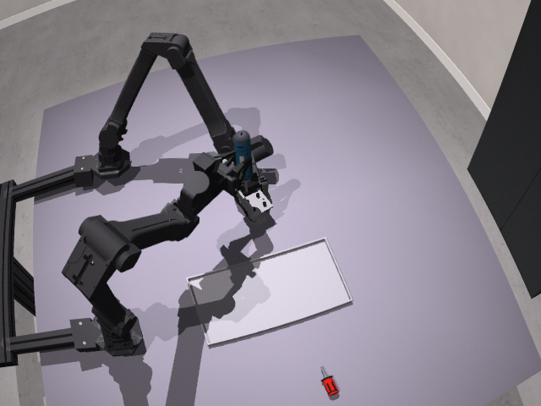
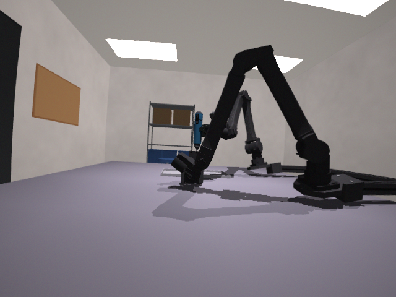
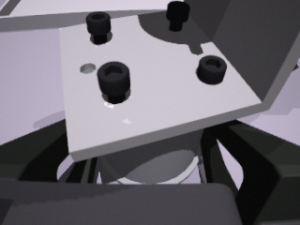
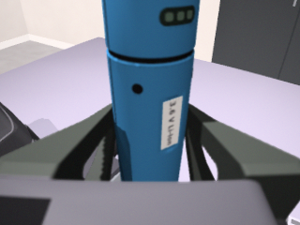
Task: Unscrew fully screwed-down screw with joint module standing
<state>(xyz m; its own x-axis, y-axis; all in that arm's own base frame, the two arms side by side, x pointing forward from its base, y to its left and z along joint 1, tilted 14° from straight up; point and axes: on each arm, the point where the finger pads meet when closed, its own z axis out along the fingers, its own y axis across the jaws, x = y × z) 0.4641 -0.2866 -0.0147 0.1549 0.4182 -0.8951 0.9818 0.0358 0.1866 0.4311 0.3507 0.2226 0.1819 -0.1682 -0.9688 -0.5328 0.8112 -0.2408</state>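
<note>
The joint module body is 1 cm above my left hand. From my left hand the other things lie so: white tray (2 cm behind, 26 cm to the right, 2 cm below); white bracket (5 cm above); red hand screwdriver (8 cm ahead, 57 cm to the right, 1 cm below).
</note>
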